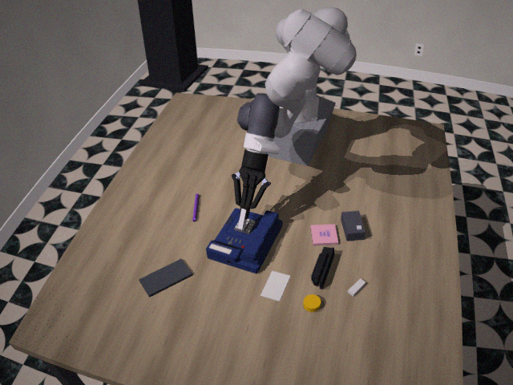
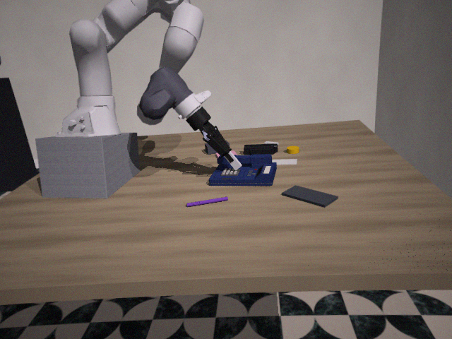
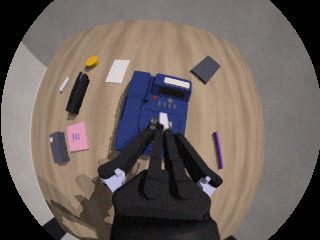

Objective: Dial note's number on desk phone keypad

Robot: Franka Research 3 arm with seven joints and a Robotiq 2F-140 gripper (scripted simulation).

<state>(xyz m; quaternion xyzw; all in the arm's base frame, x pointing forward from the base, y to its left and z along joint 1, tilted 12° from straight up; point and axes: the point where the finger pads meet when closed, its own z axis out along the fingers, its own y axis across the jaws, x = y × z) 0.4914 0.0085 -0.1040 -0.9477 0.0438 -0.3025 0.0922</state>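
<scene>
Right now my hand is 7 cm to the right of the handset, 3 cm short of it and 2 cm above it. The rest, counted from my hand: purple pen: 20 cm to the right, 6 cm below, 5 cm behind; black stapler: 28 cm to the left, 7 cm ahead, 5 cm below; white card: 17 cm to the left, 17 cm ahead, 7 cm below.
</scene>
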